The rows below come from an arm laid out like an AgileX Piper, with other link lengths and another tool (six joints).
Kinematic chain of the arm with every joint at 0, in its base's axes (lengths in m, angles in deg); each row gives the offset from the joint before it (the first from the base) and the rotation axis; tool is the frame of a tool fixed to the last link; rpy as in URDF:
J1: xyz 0 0 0.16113 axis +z
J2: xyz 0 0 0 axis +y
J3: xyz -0.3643 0 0.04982 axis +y
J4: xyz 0.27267 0 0.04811 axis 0.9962 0 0.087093
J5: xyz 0 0 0 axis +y
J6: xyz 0.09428 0 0.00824 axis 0.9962 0 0.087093
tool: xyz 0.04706 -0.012 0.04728 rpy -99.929 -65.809 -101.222
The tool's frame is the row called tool.
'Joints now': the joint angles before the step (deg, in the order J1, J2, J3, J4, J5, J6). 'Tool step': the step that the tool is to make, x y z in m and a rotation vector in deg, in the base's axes. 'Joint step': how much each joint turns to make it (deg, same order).
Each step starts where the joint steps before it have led.
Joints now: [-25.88, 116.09, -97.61, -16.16, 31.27, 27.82]
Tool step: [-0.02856, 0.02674, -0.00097, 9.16, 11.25, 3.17]
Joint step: [0.00, -3.75, 0.00, 11.15, 16.93, -10.92]
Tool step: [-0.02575, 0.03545, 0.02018, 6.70, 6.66, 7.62]
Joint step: [0.13, -4.46, -0.50, 7.87, 13.76, -9.86]
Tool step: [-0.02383, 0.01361, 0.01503, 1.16, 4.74, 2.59]
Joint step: [0.00, -2.95, -0.08, -0.20, 7.92, -2.36]
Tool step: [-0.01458, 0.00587, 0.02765, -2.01, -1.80, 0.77]
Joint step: [0.00, -3.31, -0.01, -0.77, 0.86, -0.78]
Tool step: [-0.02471, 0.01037, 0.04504, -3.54, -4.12, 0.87]
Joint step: [0.00, -5.44, 0.01, -0.99, 0.20, -1.02]
